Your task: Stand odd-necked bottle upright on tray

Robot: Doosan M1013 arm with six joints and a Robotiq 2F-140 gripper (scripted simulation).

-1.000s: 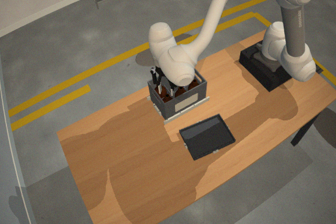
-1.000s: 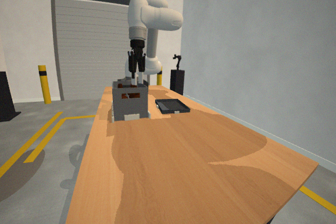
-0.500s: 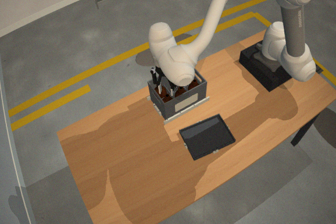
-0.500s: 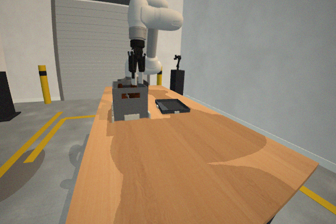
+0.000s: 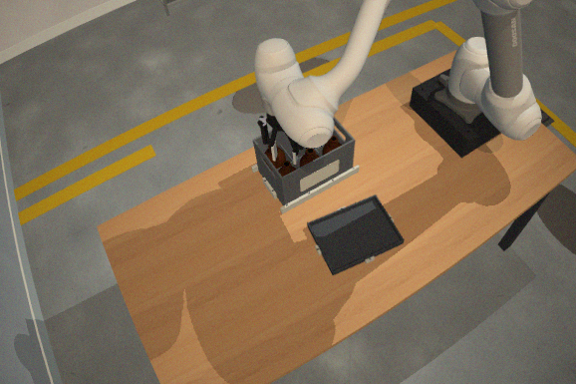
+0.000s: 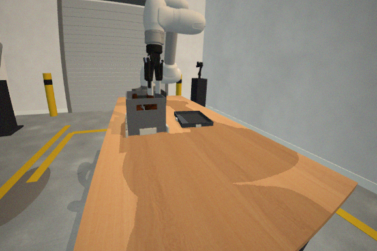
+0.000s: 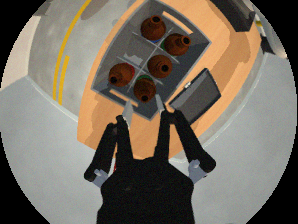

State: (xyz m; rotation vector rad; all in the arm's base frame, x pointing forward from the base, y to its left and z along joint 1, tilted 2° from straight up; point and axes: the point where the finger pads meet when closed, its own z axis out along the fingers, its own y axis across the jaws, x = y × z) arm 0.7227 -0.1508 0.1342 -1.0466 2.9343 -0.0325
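My hand is 90 mm past the glass bottle, 10 mm to the right of it and 130 mm above it. The rest, counted from my hand: dark tray: 60 mm behind, 270 mm to the left, 200 mm below; then grey crate: 100 mm behind, 30 mm to the right, 130 mm below.
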